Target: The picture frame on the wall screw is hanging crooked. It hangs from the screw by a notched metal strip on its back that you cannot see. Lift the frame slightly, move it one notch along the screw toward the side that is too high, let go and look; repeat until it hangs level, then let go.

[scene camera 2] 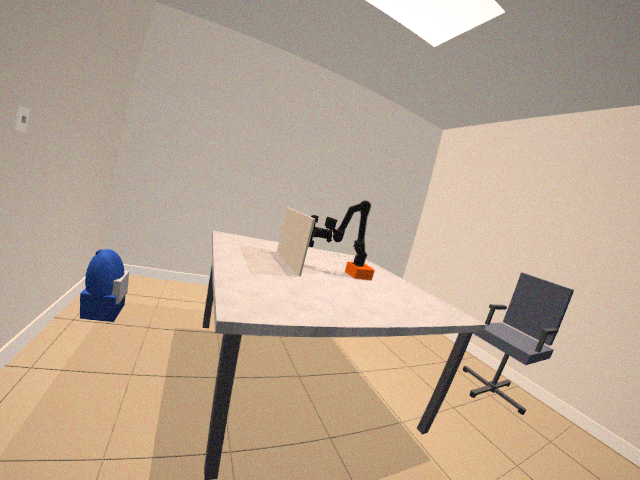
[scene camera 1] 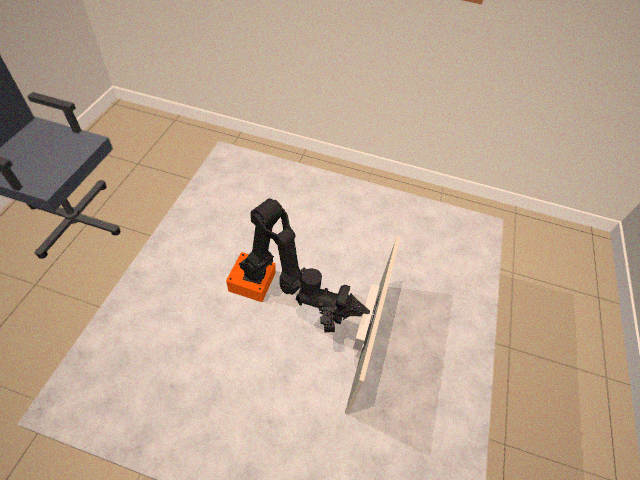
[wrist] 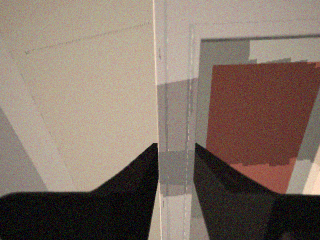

same spot on beige wall panel: [wrist: 92, 77] = [scene camera 1: 372, 325]
